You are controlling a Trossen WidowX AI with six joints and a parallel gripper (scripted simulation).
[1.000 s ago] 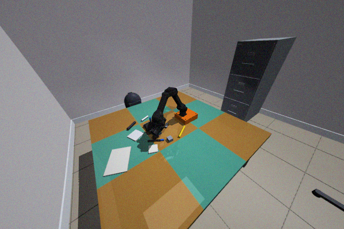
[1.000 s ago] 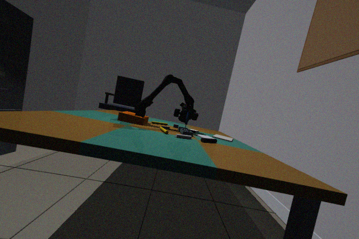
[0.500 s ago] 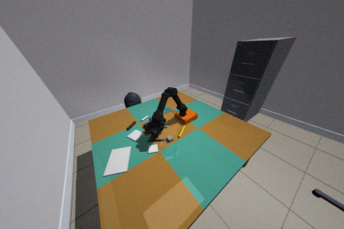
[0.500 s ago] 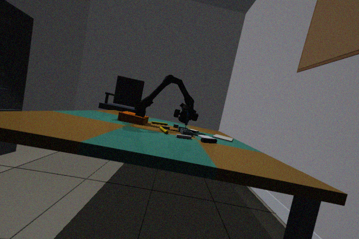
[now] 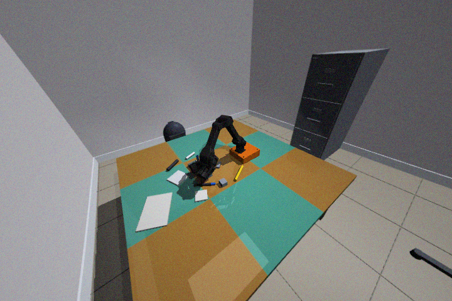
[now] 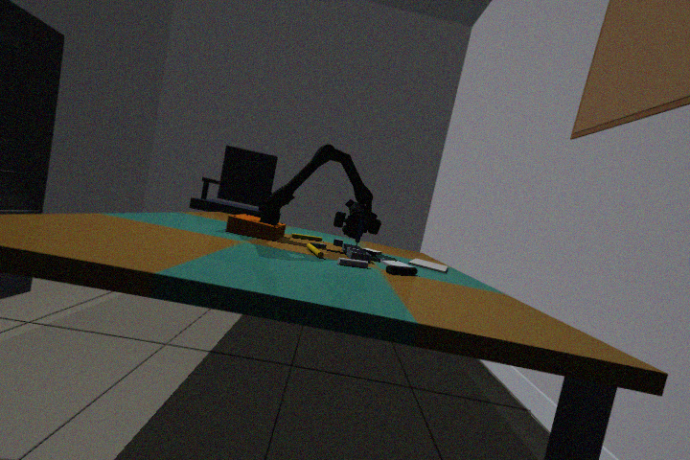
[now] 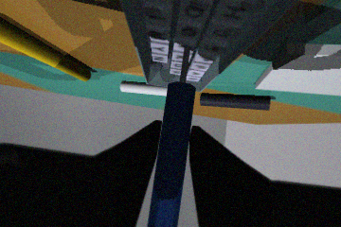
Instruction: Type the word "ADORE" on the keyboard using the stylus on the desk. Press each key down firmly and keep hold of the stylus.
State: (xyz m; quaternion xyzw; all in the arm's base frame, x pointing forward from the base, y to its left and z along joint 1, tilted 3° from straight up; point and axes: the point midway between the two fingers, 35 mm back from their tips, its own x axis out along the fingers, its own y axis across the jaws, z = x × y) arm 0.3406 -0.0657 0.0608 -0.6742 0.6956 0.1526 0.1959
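Right now the blue stylus is 10 mm below my gripper tip. Also, from my gripper tip: white marker 210 mm to the right, 70 mm below, 60 mm behind; then grey cube 220 mm to the left, 70 mm below, 30 mm behind; then blue pen 150 mm to the left, 70 mm below, 40 mm ahead.
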